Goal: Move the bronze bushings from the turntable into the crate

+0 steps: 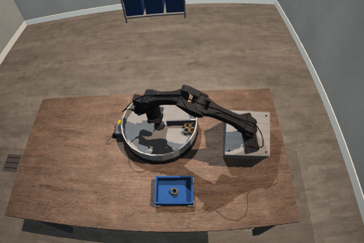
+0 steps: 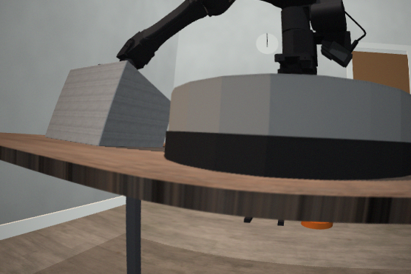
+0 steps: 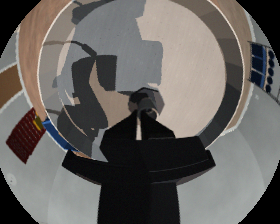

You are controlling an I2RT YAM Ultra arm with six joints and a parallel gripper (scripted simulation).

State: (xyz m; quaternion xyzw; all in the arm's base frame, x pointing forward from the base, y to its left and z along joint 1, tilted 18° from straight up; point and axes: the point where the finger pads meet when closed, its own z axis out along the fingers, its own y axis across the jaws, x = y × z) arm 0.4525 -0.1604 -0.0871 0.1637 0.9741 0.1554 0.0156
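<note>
Now: hand 1 cm past the grey turntable, 1 cm to the left of it and 4 cm above it. From my hand the other things lie so: blue crate (4 cm behind, 37 cm to the left, 7 cm below).
</note>
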